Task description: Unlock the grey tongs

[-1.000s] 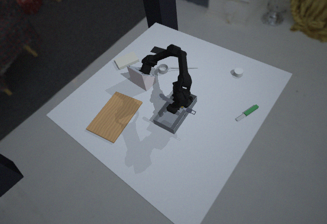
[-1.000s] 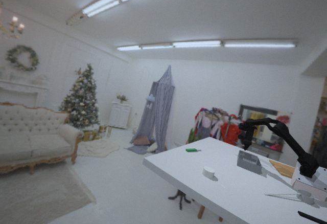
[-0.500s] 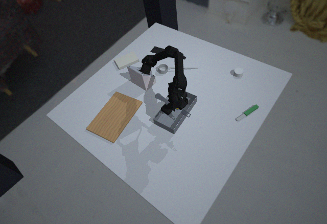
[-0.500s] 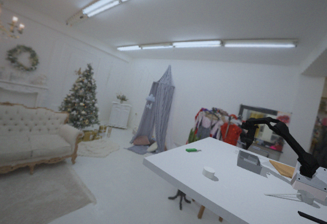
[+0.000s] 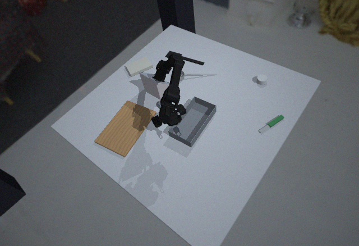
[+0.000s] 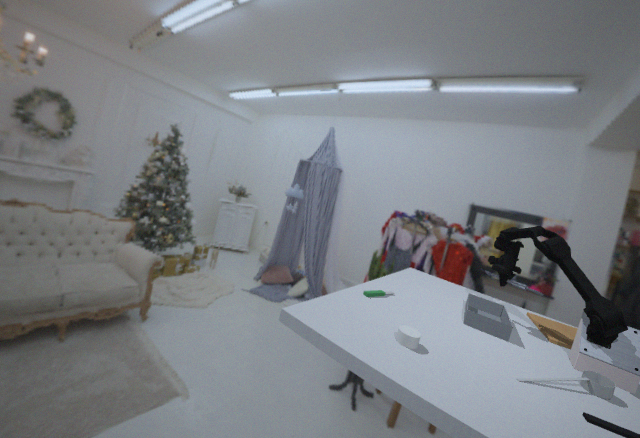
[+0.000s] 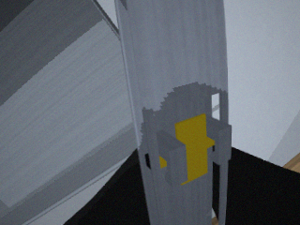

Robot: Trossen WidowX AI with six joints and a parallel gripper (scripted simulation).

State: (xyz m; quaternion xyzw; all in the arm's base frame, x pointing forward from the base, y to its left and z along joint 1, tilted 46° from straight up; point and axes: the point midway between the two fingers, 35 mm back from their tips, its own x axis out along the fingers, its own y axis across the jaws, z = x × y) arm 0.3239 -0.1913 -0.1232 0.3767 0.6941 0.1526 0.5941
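Right now the wooden board is 30 cm behind my gripper tip, 13 cm to the right of it and 14 cm below it. The rest, counted from my gripper tip: yellow lock piece (2 cm ahead, 1 cm to the right, 4 cm above); then green-handled tool (40 cm ahead, 41 cm to the left, 14 cm below); then grey roasting tin (3 cm ahead, 15 cm to the left, 12 cm below).
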